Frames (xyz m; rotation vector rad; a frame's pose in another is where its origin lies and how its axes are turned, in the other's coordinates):
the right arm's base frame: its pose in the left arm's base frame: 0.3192 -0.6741 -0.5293 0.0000 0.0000 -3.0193
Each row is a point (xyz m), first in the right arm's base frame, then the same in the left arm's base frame.
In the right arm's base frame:
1: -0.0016 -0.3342 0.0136
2: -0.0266 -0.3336 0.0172
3: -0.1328 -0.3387 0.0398
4: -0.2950 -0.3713 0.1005
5: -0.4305 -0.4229 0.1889
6: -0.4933 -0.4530 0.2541
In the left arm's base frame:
1: 0.2800 -0.3422 -0.5157
2: 0.3049 -0.3397 -0.5121
3: 0.4097 -0.3217 -0.4895
4: 0.5667 -0.2696 -0.4288
5: 0.6949 -0.2018 -0.3404
6: 0.7536 -0.1643 -0.2752

